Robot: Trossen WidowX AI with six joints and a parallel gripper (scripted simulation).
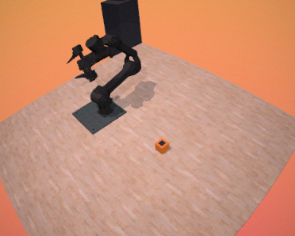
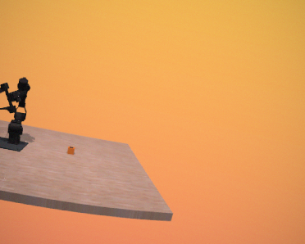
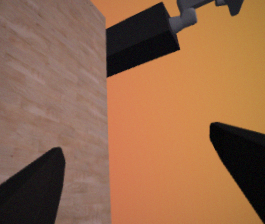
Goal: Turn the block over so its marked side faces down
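Now: the block 50 cm ahead of my gripper tip, 6 cm to the left of it and 22 cm below it.
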